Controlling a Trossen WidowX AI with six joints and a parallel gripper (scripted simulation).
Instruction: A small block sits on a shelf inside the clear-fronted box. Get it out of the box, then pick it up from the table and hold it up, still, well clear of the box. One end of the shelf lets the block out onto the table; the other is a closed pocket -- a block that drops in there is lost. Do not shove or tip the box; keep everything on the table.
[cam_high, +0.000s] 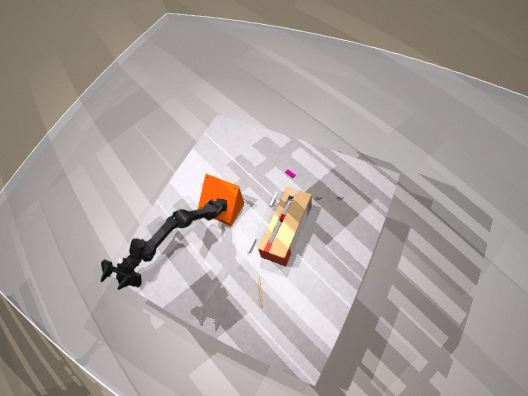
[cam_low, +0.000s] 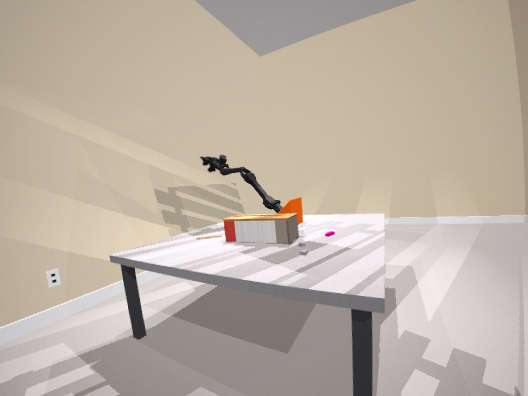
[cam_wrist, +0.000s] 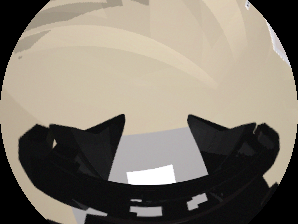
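The tan box lies 440 mm ahead of my gripper tip, 660 mm to the left of it and 520 mm below it. Also, from my gripper tip: red block: 460 mm ahead, 690 mm to the left, 500 mm below; thin wooden stick: 450 mm ahead, 290 mm to the left, 580 mm below.
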